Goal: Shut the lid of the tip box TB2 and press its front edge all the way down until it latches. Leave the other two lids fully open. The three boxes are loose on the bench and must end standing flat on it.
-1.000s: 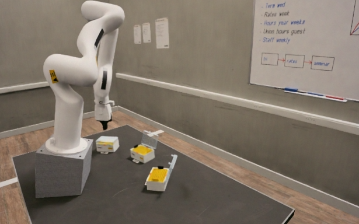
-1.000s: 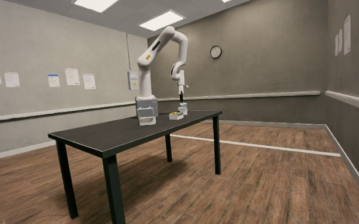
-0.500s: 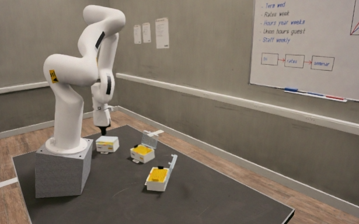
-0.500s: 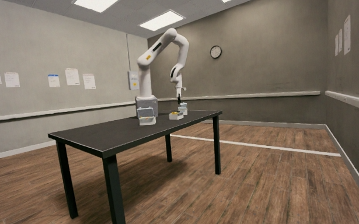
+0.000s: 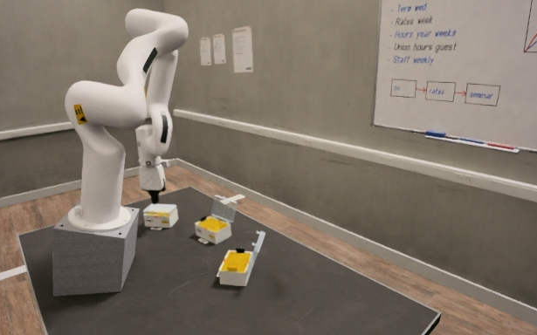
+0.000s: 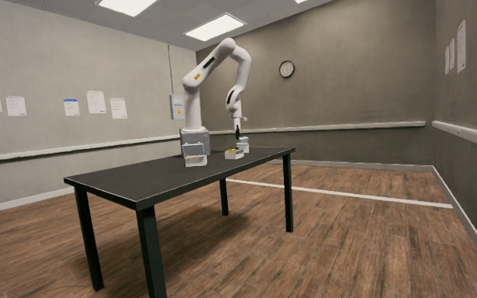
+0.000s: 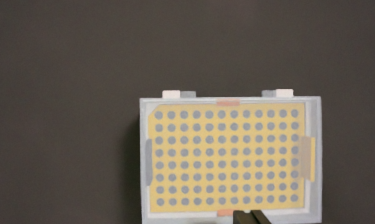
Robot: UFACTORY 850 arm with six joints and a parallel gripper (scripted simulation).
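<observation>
My hand is 20 mm short of the clear lid, 20 mm to the right of it and 70 mm above it. The rest, counted from my hand: tip box lid: 190 mm ahead, 230 mm to the right, 30 mm below.
</observation>
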